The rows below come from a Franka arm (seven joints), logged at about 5 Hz.
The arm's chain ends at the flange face. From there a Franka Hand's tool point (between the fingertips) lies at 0.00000 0.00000 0.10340 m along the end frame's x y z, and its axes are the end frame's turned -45 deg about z.
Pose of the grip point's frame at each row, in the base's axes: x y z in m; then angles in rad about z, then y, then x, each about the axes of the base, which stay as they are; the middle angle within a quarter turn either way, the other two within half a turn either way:
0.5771 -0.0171 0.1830 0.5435 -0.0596 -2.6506
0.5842 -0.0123 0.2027 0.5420 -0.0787 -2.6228
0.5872 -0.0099 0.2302 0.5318 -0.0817 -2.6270
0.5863 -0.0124 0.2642 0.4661 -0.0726 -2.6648
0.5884 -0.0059 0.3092 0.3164 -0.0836 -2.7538
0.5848 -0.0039 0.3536 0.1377 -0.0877 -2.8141
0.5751 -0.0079 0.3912 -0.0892 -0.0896 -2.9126
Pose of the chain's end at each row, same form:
0.5833 -0.0658 0.2740 1.3289 -0.0596 -2.6506
0.5923 -0.0634 0.2922 1.3274 -0.0787 -2.6228
0.5956 -0.0606 0.3199 1.3172 -0.0817 -2.6270
0.5938 -0.0597 0.3558 1.2515 -0.0726 -2.6648
0.5970 -0.0449 0.4046 1.1018 -0.0836 -2.7538
0.5939 -0.0370 0.4511 0.9231 -0.0877 -2.8141
0.5844 -0.0313 0.4915 0.6962 -0.0896 -2.9126

